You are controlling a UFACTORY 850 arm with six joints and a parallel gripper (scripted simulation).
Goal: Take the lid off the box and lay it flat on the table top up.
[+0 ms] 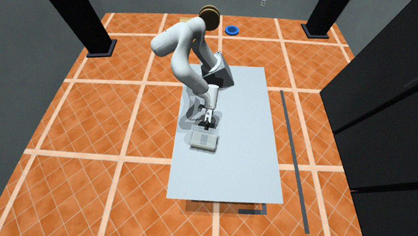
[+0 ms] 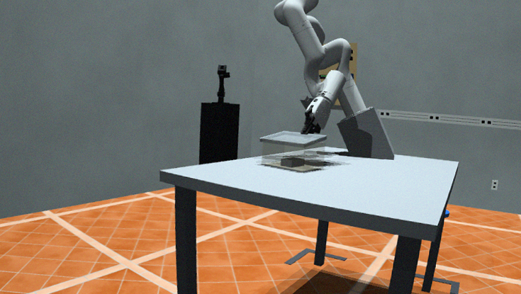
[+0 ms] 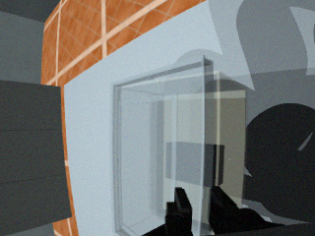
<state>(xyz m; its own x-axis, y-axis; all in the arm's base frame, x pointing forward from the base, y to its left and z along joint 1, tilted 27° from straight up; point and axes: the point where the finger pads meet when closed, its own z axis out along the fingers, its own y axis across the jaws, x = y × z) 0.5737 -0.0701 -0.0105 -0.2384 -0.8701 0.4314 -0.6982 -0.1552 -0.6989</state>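
Right now my hand is 70 mm short of the lid, 30 mm to the left of it and 20 mm above it. The rest, counted from my hand: clear box (60 mm ahead, 30 mm to the right, 80 mm below).
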